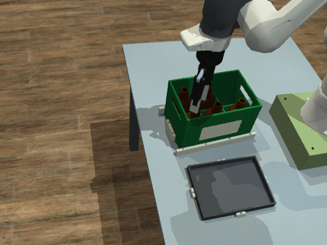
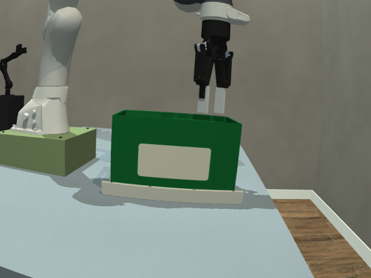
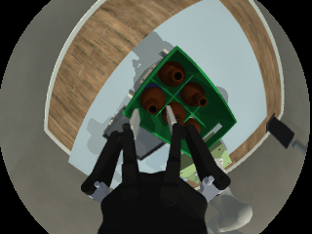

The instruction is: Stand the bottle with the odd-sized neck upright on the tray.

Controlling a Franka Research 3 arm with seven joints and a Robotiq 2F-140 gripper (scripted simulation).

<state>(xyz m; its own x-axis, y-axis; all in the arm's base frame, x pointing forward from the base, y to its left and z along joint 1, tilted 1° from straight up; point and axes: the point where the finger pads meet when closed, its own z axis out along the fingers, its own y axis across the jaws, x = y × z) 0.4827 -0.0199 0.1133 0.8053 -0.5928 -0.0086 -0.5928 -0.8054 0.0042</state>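
My gripper is now 130 mm above the green crate, 80 mm past it and 60 mm to the left of it. Round my hand: dark tray: 210 mm to the left, 200 mm below, 100 mm behind; then bottle: 130 mm below, 100 mm to the right, 70 mm behind.
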